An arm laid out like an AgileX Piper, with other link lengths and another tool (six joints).
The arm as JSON. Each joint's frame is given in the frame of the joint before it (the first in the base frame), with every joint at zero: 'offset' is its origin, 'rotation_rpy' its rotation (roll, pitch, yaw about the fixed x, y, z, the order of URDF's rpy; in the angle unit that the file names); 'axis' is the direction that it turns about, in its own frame. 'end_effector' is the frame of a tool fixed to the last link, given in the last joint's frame.
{
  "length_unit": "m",
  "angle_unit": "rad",
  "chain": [
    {
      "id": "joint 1",
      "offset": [
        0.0,
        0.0,
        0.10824
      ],
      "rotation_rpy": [
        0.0,
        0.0,
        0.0
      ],
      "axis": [
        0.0,
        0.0,
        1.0
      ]
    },
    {
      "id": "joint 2",
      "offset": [
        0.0,
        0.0,
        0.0
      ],
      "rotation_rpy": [
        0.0,
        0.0,
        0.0
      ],
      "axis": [
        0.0,
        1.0,
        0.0
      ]
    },
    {
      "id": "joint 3",
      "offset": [
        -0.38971,
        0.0,
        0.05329
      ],
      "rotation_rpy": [
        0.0,
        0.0,
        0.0
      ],
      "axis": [
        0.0,
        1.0,
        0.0
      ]
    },
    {
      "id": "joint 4",
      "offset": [
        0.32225,
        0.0,
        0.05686
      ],
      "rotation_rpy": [
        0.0,
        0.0,
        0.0
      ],
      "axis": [
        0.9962,
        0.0,
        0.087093
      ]
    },
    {
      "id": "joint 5",
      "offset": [
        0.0,
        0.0,
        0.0
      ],
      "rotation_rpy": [
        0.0,
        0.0,
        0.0
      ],
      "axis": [
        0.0,
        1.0,
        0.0
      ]
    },
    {
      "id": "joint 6",
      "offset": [
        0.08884,
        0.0,
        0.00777
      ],
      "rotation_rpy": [
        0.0,
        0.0,
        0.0
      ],
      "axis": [
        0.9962,
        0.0,
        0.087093
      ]
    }
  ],
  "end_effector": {
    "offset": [
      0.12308,
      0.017,
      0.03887
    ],
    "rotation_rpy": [
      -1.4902,
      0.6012,
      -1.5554
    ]
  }
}
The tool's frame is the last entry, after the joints.
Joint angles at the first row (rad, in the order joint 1, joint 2, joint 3, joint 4, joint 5, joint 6):
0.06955, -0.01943, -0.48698, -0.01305, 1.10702, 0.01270
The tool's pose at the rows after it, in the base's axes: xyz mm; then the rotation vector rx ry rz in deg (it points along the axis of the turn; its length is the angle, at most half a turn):
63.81, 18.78, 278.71, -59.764, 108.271, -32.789
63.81, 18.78, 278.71, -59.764, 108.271, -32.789
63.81, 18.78, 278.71, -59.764, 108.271, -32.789
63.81, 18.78, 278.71, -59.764, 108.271, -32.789
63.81, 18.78, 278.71, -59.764, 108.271, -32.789
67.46, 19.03, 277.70, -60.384, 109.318, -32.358
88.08, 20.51, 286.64, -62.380, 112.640, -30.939
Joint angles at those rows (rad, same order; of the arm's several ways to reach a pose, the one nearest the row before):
0.06951, -0.01942, -0.48699, -0.01301, 1.10703, 0.01267
0.06951, -0.01942, -0.48699, -0.01301, 1.10703, 0.01267
0.06951, -0.01942, -0.48699, -0.01301, 1.10703, 0.01267
0.06951, -0.01942, -0.48699, -0.01301, 1.10703, 0.01267
0.06951, -0.01942, -0.48699, -0.01301, 1.10703, 0.01267
0.06953, 0.00284, -0.48804, -0.01304, 1.10704, 0.01269
0.06953, 0.12480, -0.51754, -0.01302, 1.08234, 0.01267

